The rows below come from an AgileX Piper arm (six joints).
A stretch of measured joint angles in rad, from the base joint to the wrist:
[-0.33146 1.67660 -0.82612 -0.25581 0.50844 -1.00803]
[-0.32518 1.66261 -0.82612 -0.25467 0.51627 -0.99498]
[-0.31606 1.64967 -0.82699 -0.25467 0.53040 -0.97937]
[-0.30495 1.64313 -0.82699 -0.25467 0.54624 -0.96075]
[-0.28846 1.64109 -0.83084 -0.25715 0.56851 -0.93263]
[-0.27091 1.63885 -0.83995 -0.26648 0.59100 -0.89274]
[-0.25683 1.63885 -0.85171 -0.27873 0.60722 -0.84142]
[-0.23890 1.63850 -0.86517 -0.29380 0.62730 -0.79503]
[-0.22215 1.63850 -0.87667 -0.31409 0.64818 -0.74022]
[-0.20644 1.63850 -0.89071 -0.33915 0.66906 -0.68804]
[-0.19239 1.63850 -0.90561 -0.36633 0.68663 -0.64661]
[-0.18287 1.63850 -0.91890 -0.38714 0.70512 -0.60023]
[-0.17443 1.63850 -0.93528 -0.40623 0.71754 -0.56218]
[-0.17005 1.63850 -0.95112 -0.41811 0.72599 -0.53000]
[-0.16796 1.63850 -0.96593 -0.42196 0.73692 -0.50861]
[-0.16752 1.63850 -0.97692 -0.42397 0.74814 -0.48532]
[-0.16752 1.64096 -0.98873 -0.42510 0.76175 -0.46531]
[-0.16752 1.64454 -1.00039 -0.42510 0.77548 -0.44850]
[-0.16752 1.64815 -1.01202 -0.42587 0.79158 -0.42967]
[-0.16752 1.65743 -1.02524 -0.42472 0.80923 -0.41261]
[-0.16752 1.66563 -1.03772 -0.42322 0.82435 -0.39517]
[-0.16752 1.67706 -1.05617 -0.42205 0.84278 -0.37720]
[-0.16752 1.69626 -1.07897 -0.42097 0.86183 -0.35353]
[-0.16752 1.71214 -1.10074 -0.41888 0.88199 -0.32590]
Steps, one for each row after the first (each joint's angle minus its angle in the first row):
[0.00628 -0.01399 0.00000 0.00114 0.00783 0.01305]
[0.01540 -0.02693 -0.00087 0.00114 0.02196 0.02866]
[0.02651 -0.03347 -0.00087 0.00114 0.03780 0.04728]
[0.04300 -0.03551 -0.00472 -0.00134 0.06007 0.07540]
[0.06055 -0.03775 -0.01383 -0.01067 0.08256 0.11529]
[0.07463 -0.03775 -0.02559 -0.02292 0.09878 0.16661]
[0.09256 -0.03810 -0.03905 -0.03799 0.11886 0.21300]
[0.10931 -0.03810 -0.05055 -0.05828 0.13974 0.26781]
[0.12502 -0.03810 -0.06459 -0.08334 0.16062 0.31999]
[0.13907 -0.03810 -0.07949 -0.11052 0.17819 0.36142]
[0.14859 -0.03810 -0.09278 -0.13133 0.19668 0.40780]
[0.15703 -0.03810 -0.10916 -0.15042 0.20910 0.44585]
[0.16141 -0.03810 -0.12500 -0.16230 0.21755 0.47803]
[0.16350 -0.03810 -0.13981 -0.16615 0.22848 0.49942]
[0.16394 -0.03810 -0.15080 -0.16816 0.23970 0.52271]
[0.16394 -0.03564 -0.16261 -0.16929 0.25331 0.54272]
[0.16394 -0.03206 -0.17427 -0.16929 0.26704 0.55953]
[0.16394 -0.02845 -0.18590 -0.17006 0.28314 0.57836]
[0.16394 -0.01917 -0.19912 -0.16891 0.30079 0.59542]
[0.16394 -0.01097 -0.21160 -0.16741 0.31591 0.61286]
[0.16394 0.00046 -0.23005 -0.16624 0.33434 0.63083]
[0.16394 0.01966 -0.25285 -0.16516 0.35339 0.65450]
[0.16394 0.03554 -0.27462 -0.16307 0.37355 0.68213]

